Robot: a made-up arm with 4 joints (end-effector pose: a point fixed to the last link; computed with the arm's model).
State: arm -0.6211 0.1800 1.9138 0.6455
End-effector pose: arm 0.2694 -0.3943 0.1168 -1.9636 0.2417 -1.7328
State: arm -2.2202 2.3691 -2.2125 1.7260
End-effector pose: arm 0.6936 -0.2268 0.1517 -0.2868 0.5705 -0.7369
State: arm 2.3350 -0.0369 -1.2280 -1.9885
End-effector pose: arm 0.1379 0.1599 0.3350 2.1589 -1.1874 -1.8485
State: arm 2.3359 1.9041 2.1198 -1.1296
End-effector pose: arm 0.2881 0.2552 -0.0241 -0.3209 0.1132 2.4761
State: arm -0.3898 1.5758 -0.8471 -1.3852
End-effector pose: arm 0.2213 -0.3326 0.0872 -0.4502 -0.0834 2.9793
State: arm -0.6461 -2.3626 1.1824 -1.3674
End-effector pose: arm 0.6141 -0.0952 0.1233 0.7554 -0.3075 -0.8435
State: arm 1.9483 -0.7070 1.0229 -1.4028
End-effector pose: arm 0.3717 -0.0374 0.2337 2.9762 -0.7710 -0.1720
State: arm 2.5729 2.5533 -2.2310 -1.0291
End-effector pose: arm 0.4702 0.3124 0.0032 1.0561 0.9640 1.9526
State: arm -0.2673 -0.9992 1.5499 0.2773
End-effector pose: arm 0.2019 -0.1204 -0.1279 -1.0264 1.0840 -2.0589
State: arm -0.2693 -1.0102 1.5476 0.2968
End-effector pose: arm 0.1982 -0.1212 -0.1262 -1.0334 1.0658 -2.0802
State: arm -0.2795 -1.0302 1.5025 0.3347
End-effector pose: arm 0.1940 -0.1282 -0.1191 -0.9739 1.0044 -2.0523
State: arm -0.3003 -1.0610 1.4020 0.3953
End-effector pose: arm 0.1882 -0.1412 -0.1037 -0.8570 0.8842 -1.9942
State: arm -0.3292 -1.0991 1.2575 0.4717
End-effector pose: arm 0.1797 -0.1550 -0.0798 -0.7235 0.7157 -1.9510
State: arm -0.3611 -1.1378 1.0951 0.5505
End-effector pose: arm 0.1688 -0.1633 -0.0517 -0.5966 0.5306 -1.9398
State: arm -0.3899 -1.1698 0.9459 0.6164
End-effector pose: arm 0.1581 -0.1646 -0.0263 -0.4866 0.3675 -1.9505
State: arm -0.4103 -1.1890 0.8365 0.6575
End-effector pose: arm 0.1509 -0.1627 -0.0090 -0.4058 0.2544 -1.9626
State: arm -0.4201 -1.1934 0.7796 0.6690
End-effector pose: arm 0.1492 -0.1624 -0.0009 -0.3638 0.2001 -1.9590
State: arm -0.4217 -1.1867 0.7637 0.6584
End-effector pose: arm 0.1522 -0.1647 0.0008 -0.3532 0.1896 -1.9387
